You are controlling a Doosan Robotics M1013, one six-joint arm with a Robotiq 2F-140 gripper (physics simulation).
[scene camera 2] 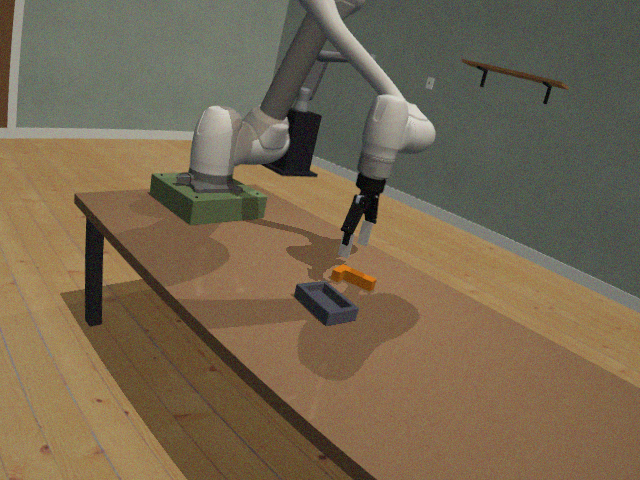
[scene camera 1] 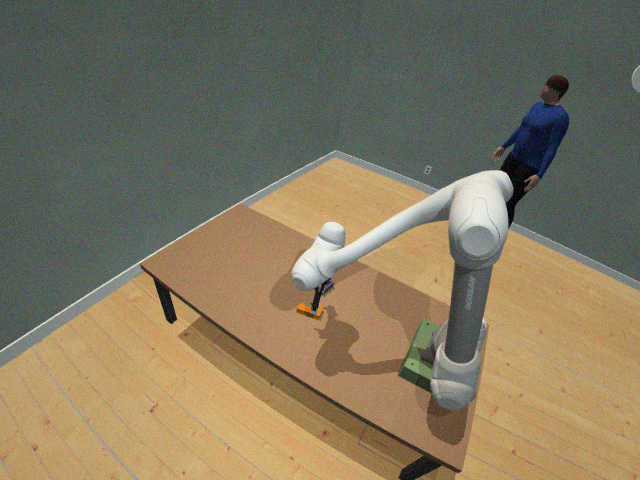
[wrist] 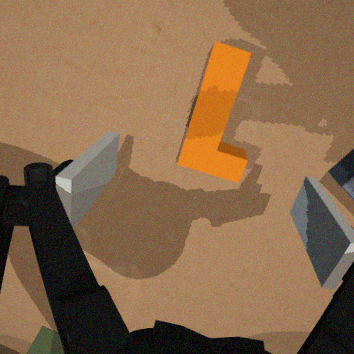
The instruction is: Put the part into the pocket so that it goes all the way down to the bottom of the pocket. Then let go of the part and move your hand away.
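Frame: origin at the arm's base, x ahead, y left, z up, level; millimetres.
Seen in the pictures: gripper, fingertip midpoint: (scene camera 2: 353, 249) (wrist: 208, 173); arm's base at its link origin: (scene camera 2: 209, 185).
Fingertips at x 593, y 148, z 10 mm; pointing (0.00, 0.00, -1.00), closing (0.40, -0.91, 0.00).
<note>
Pixels of each thing's top centre, then the offset from my fingertips to it. Level surfaces: height alone.
- orange L-shaped part at its top centre: (wrist: 227, 117) (scene camera 2: 354, 274) (scene camera 1: 310, 307) dz -61, dx +29, dy +2 mm
- dark grey block with the pocket, top centre: (scene camera 2: 327, 295) (scene camera 1: 318, 279) dz -55, dx +111, dy -170 mm
- brown table at its surface level: dz -91 mm
The orange L-shaped part (scene camera 1: 303, 308) (scene camera 2: 357, 277) (wrist: 215, 110) lies flat on the table. In the wrist view its long leg points up and its short foot points right. The dark grey block with the pocket (scene camera 1: 327, 287) (scene camera 2: 339, 315) (wrist: 346, 172) stands close beside the part; the arm partly hides it in scene camera 1, and a corner shows at the right of the wrist view. My gripper (scene camera 1: 314, 310) (scene camera 2: 355, 243) (wrist: 208, 173) is wide open and empty, above the table near the foot end of the part.
The brown table (scene camera 1: 222, 268) (scene camera 2: 465, 372) carries the green base (scene camera 1: 416, 367) (scene camera 2: 175, 202) of the arm at one end. A person (scene camera 1: 540, 134) stands beyond the table. A dark stand (scene camera 2: 305, 139) is on the floor, and a wooden shelf (scene camera 2: 511, 73) is on the wall.
</note>
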